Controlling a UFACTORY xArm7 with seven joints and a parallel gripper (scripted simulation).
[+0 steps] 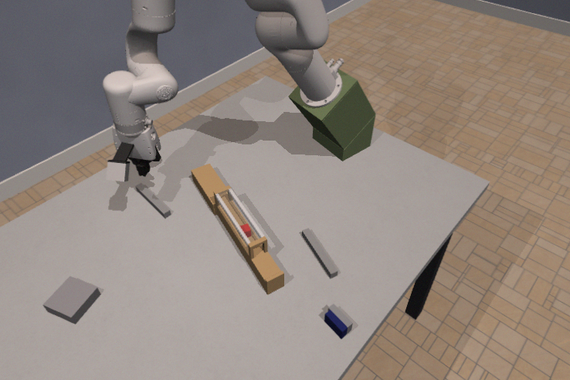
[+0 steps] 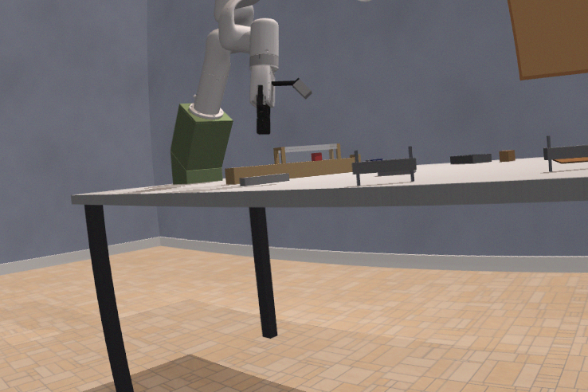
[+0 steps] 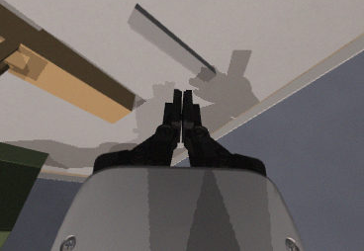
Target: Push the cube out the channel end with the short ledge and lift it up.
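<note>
Right now the wooden channel is 12 cm behind my hand, 26 cm to the left of it and 9 cm below it. The rest, counted from my hand: brown cube: 40 cm ahead, 58 cm to the left, 13 cm below; then flat grey block: 28 cm ahead, 16 cm to the left, 13 cm below; then blue block: 14 cm behind, 60 cm to the left, 13 cm below.
</note>
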